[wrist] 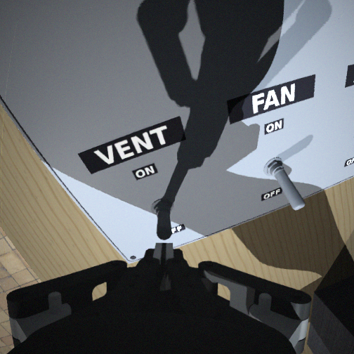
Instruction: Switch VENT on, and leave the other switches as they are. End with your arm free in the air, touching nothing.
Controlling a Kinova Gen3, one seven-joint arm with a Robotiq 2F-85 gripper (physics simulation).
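The VENT switch (pixel 163 223) is a dark, shaded lever below the VENT label (pixel 132 145). It points down toward its OFF mark (pixel 178 229), which it partly covers; its ON mark (pixel 145 171) lies above its base. My gripper (pixel 163 254) is shut and empty, its fingertips just below the lever's tip in the view; whether they touch it I cannot tell. The FAN switch (pixel 290 189) is a grey lever that points down and right beside its OFF mark (pixel 271 194), under the FAN label (pixel 273 98).
The grey panel (pixel 65 65) carries the switches, and the arm's shadow falls across it. A screw (pixel 132 257) sits at its lower corner. Part of another label (pixel 350 76) shows at the right edge. Wood (pixel 65 225) surrounds the panel, with floor tiles (pixel 15 265) at lower left. A dark block (pixel 337 300) stands at lower right.
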